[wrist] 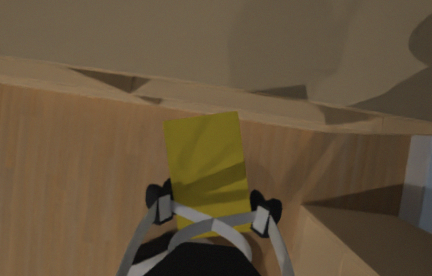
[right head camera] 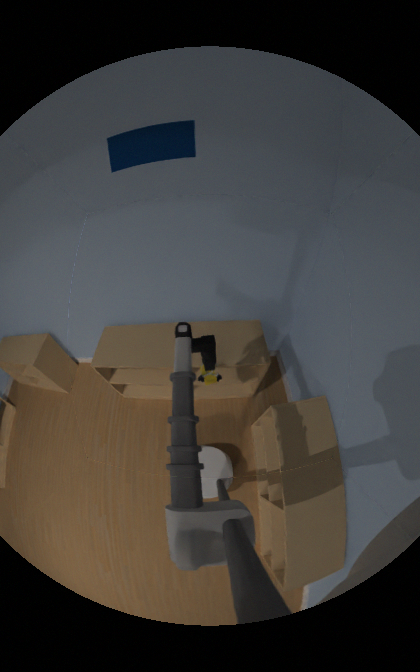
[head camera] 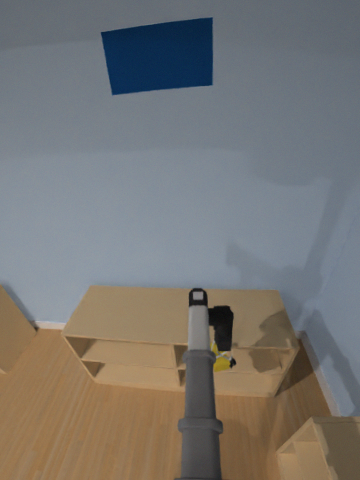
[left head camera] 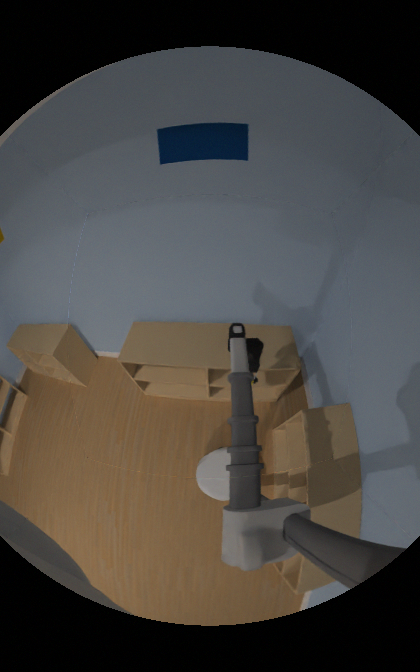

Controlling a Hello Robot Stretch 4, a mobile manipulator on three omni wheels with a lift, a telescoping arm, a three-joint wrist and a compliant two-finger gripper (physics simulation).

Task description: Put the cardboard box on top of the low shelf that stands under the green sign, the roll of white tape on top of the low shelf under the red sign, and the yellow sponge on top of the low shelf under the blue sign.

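Frame: origin at the robot's base, x ahead, y left, z up, level; metres.
Where they show: gripper, fingertip midpoint: (wrist: pixel 214 198) (head camera: pixel 220 364).
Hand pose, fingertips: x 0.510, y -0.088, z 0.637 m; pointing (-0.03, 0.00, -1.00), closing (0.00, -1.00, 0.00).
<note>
Each offset is from my fingertips to the top centre of the thing. Level surfaces: height alone.
The yellow sponge @(dx +0.028, dy +0.007, dz +0.043 m) (head camera: pixel 221 364) (right head camera: pixel 210 380) (wrist: pixel 206 160) is held between the two fingertips of my gripper (wrist: pixel 214 198), which is shut on it. In the wrist view the sponge reaches forward from the fingers, over the floor, in front of the front edge of the low shelf @(dz -0.054 m) (head camera: pixel 135 312) (left head camera: pixel 170 345) (right head camera: pixel 135 345) (wrist: pixel 150 35). That shelf stands against the wall under the blue sign @(dx +0.548, dy +0.209, dz +1.187 m) (head camera: pixel 160 56) (left head camera: pixel 204 143) (right head camera: pixel 152 145). In the head view the sponge shows in front of the shelf's open right side. The cardboard box and the white tape do not show.
A second low shelf (head camera: pixel 345 445) (left head camera: pixel 330 435) (right head camera: pixel 305 435) stands at the right along the side wall; its corner shows at the lower right in the wrist view. Another shelf unit (left head camera: pixel 75 355) (right head camera: pixel 52 360) stands at the left. The robot's white round base (left head camera: pixel 212 475) (right head camera: pixel 217 470) is below the arm.
</note>
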